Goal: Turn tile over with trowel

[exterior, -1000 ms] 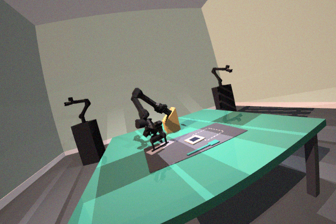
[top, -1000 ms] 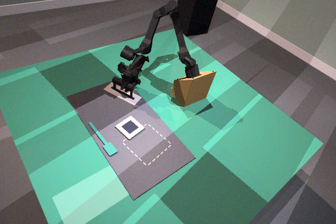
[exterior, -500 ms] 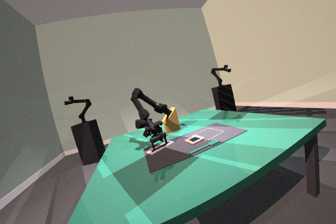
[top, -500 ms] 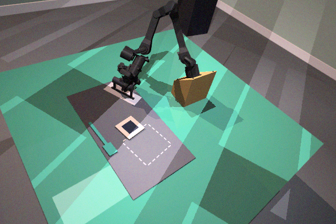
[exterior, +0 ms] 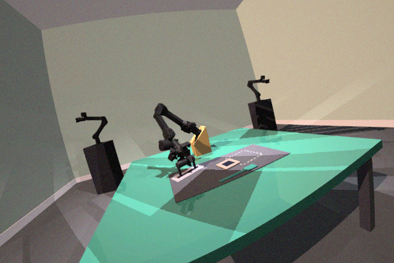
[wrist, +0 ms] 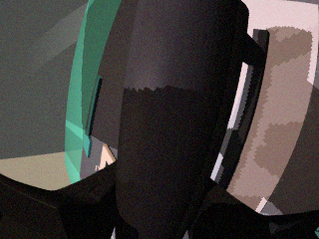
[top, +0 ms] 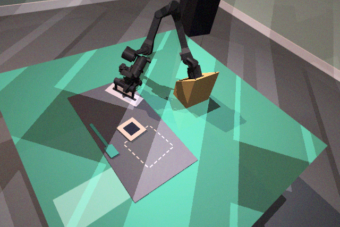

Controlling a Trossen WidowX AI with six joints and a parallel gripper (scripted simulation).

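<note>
My gripper tip is now 18 cm to the right of the grey mat, 7 cm above it and 5 cm short of it. From my gripper tip the other things lie so: teal trowel 23 cm to the left, 18 cm ahead, 5 cm below; then tile 20 cm to the left, 4 cm below, 4 cm ahead.
</note>
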